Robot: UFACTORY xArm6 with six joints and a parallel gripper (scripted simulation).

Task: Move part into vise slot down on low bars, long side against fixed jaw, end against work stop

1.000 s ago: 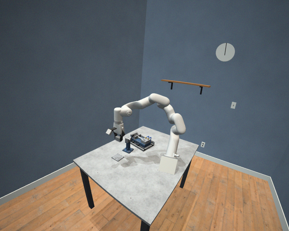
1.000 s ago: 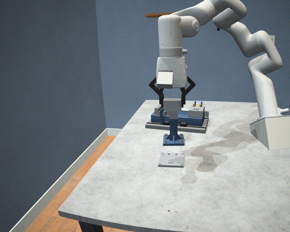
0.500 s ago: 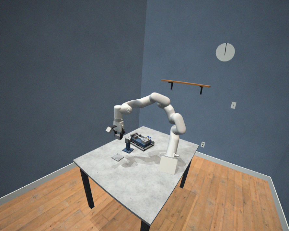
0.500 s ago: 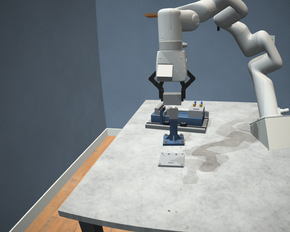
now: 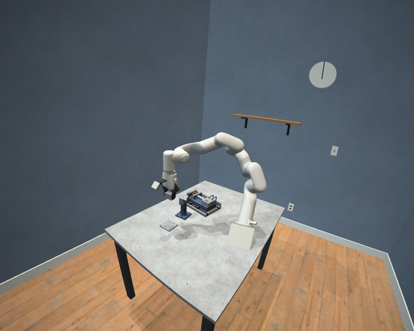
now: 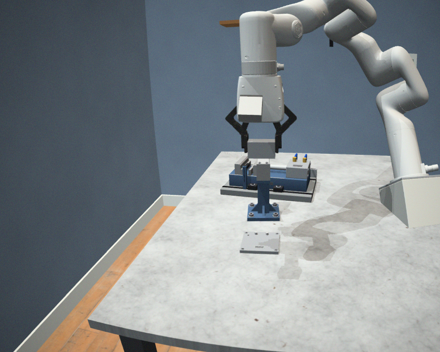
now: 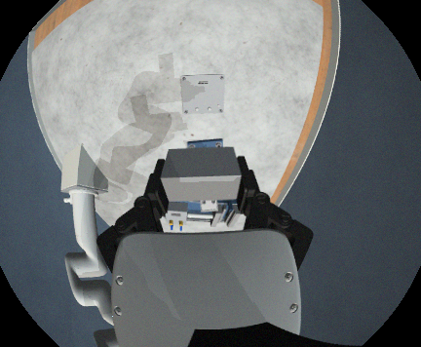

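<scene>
The part lies 10 mm to the right of my hand and 10 mm below it. Also, from my hand: work stop post 280 mm to the right, 190 mm below, 130 mm ahead; then work stop 300 mm to the right, 160 mm below, 130 mm ahead; then infeed plate 240 mm below, 10 mm to the left.
</scene>
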